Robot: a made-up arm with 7 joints. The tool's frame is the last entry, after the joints.
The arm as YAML. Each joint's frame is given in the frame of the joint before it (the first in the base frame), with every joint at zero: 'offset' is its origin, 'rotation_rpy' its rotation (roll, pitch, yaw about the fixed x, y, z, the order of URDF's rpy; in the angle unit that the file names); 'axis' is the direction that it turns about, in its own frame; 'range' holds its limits. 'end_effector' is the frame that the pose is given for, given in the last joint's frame.
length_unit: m
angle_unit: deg
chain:
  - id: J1
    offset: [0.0, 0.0, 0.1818]
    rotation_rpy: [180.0, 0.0, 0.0]
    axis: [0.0, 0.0, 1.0]
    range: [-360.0, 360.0]
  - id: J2
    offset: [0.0, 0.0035, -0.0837]
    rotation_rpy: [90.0, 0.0, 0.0]
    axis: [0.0, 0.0, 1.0]
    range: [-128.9, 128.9]
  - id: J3
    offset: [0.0, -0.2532, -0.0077]
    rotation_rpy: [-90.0, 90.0, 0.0]
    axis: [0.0, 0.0, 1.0]
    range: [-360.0, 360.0]
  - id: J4
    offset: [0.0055, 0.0, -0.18]
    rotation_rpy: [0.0, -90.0, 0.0]
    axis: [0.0, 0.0, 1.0]
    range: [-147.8, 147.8]
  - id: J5
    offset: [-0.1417, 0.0, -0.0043]
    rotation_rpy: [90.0, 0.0, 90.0]
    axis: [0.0, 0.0, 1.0]
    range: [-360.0, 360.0]
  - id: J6
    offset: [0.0, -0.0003, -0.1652]
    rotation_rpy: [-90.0, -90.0, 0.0]
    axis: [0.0, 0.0, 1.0]
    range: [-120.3, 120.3]
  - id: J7
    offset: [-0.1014, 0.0, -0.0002]
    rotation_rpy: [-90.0, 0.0, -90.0]
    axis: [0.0, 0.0, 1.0]
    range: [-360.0, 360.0]
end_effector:
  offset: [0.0, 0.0, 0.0]
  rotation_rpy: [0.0, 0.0, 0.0]
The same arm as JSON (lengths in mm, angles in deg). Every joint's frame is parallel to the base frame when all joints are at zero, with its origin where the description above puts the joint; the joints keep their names.
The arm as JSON. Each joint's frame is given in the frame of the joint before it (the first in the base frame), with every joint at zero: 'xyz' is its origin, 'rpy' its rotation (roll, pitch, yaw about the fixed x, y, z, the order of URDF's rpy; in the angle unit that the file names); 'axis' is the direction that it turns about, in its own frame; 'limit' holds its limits. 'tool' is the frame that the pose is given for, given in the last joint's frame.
{"units": {"length": "mm", "angle": "deg"}, "joints": [
  {"name": "J1", "type": "revolute", "origin": {"xyz": [0.0, 0.0, 181.8], "rpy": [0.0, 0.0, 0.0]}, "axis": "-z", "limit": {"lower": -360.0, "upper": 360.0}},
  {"name": "J2", "type": "revolute", "origin": {"xyz": [0.0, -3.5, 83.7], "rpy": [0.0, 0.0, 0.0]}, "axis": "+y", "limit": {"lower": -128.9, "upper": 128.9}},
  {"name": "J3", "type": "revolute", "origin": {"xyz": [0.0, -7.7, 253.2], "rpy": [0.0, 0.0, 0.0]}, "axis": "-z", "limit": {"lower": -360.0, "upper": 360.0}},
  {"name": "J4", "type": "revolute", "origin": {"xyz": [0.0, -5.5, 180.0], "rpy": [0.0, 0.0, 0.0]}, "axis": "+y", "limit": {"lower": -147.8, "upper": 147.8}},
  {"name": "J5", "type": "revolute", "origin": {"xyz": [0.0, -4.3, 141.7], "rpy": [0.0, 0.0, 0.0]}, "axis": "-z", "limit": {"lower": -360.0, "upper": 360.0}},
  {"name": "J6", "type": "revolute", "origin": {"xyz": [0.0, -0.3, 165.2], "rpy": [0.0, 0.0, 0.0]}, "axis": "+y", "limit": {"lower": -120.3, "upper": 120.3}},
  {"name": "J7", "type": "revolute", "origin": {"xyz": [0.0, -0.2, 101.4], "rpy": [0.0, 0.0, 0.0]}, "axis": "-z", "limit": {"lower": -360.0, "upper": 360.0}}
], "tool": {"origin": {"xyz": [0.0, 0.0, 0.0], "rpy": [180.0, 0.0, 0.0]}}}

